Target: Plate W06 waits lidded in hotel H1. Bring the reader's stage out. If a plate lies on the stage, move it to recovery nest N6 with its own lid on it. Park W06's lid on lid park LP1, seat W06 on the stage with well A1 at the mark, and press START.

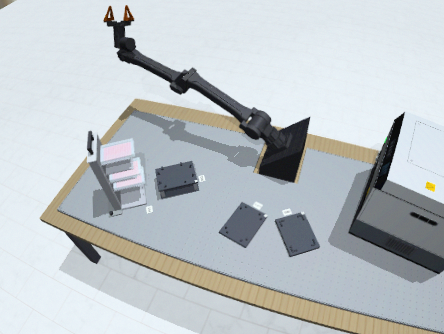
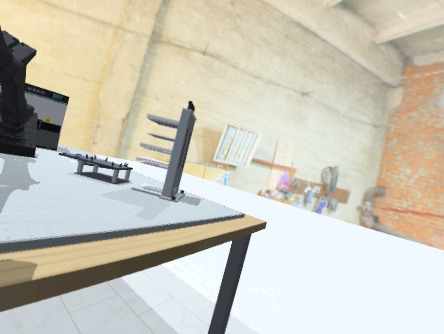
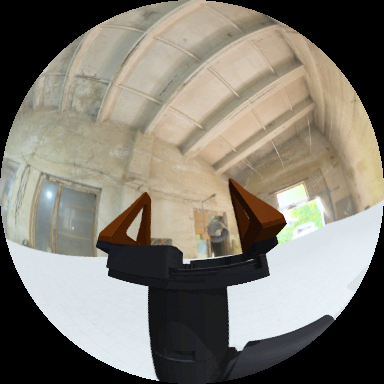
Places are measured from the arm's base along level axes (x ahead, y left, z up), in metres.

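Where they show: gripper, fingertip midpoint: [image 1: 118, 5] [image 3: 186, 188]; arm's base, origin of the base link: [image 1: 279, 145] [image 2: 10, 128].
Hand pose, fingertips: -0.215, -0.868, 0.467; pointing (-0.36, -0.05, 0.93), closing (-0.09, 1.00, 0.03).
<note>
Each offset is from my fingertips to the top centre of the thing, as dx, dy, dz. "pt": to the spot under its first point.
My gripper [image 1: 118, 7] [image 3: 186, 188] is open and empty, raised high beyond the table's back left edge, far from the plates. The plate hotel [image 1: 106, 177] [image 2: 179, 155] stands at the table's left end; pinkish plates, including a top one @(+0.603, +0.350, -0.289) [image 1: 118, 150], lie on its shelves. I cannot tell which is W06. The reader @(+0.329, +1.455, -0.210) [image 1: 392, 212] [image 2: 36, 106] stands at the right; no extended stage shows. A raised dark stand with pegs @(pt +0.490, +0.507, -0.503) [image 1: 176, 175] [image 2: 102, 162] is beside the hotel. Two flat dark holders @(pt +0.584, +0.835, -0.553) [image 1: 243, 224] @(pt +0.558, +1.042, -0.551) [image 1: 297, 234] lie mid-table. Their labels are too small to read.
The arm's black base [image 1: 285, 155] stands at the table's back edge, between hotel and reader. The arm stretches up and left over the back edge. The wooden table rim [image 1: 200, 285] [image 2: 150, 260] runs along the front. The hotel's post rises above its shelves.
</note>
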